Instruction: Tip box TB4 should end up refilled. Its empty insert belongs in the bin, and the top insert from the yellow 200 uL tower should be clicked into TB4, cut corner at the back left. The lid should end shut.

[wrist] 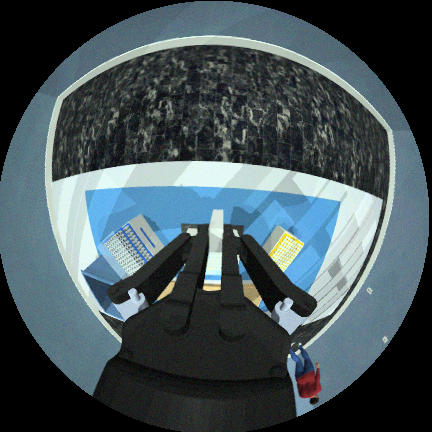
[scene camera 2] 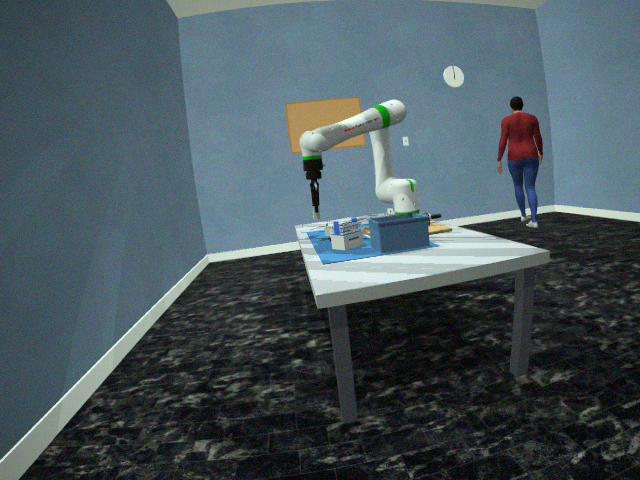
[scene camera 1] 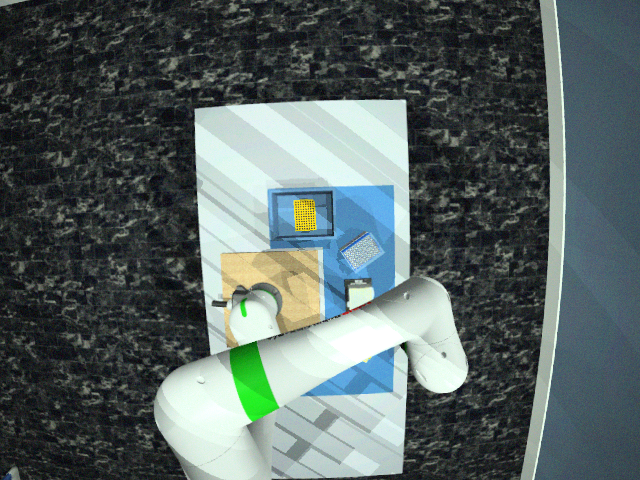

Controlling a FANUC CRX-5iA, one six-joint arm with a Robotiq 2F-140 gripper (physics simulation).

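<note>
Tip box TB4 (scene camera 1: 360,295) (wrist: 215,262) stands on the blue mat; its pale lid looks shut, and the arm and fingers cover part of it. The insert inside cannot be made out. A yellow insert (scene camera 1: 305,214) lies in the blue bin (scene camera 1: 270,217) (scene camera 2: 400,235) (wrist: 97,287). The yellow 200 uL tower (wrist: 287,248) stands right of TB4 in the wrist view, with a yellow top insert; in scene camera 1 the arm mostly hides it. My gripper (scene camera 2: 316,213) (wrist: 217,218) is shut and empty, pointing down above the table near TB4. Scene camera 1 does not show the fingers.
A blue-trimmed tip rack (scene camera 1: 362,251) (scene camera 2: 347,240) (wrist: 131,245) stands turned at an angle between the bin and TB4. A wooden board (scene camera 1: 302,266) lies under the arm's base. A person (scene camera 2: 521,136) (wrist: 308,384) stands in the room beyond the table.
</note>
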